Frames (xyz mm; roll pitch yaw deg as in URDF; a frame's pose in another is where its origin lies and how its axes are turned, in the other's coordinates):
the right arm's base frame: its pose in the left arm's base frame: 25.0 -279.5 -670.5 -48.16 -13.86 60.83
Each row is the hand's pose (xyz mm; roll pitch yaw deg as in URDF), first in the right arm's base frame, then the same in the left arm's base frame.
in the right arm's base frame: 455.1 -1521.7 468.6 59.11 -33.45 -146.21
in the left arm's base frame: 653.0 -520.8 842.7 118.85 -31.77 -126.00
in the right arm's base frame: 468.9 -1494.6 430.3 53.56 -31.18 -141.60
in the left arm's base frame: 674.0 -504.6 801.6 113.23 -33.99 -121.33
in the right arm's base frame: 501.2 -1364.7 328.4 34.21 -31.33 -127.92
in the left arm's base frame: 699.1 -437.5 649.4 96.48 -44.30 -114.19
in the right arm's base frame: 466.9 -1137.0 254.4 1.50 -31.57 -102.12
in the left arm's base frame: 624.0 -373.6 428.5 63.20 -63.99 -96.98
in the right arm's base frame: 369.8 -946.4 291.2 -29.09 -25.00 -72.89
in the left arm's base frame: 456.8 -356.1 291.2 -25.60 -74.60 -21.21
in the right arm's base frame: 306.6 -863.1 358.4 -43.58 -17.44 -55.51
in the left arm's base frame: 336.7 -354.6 259.4 -71.61 -63.16 18.98
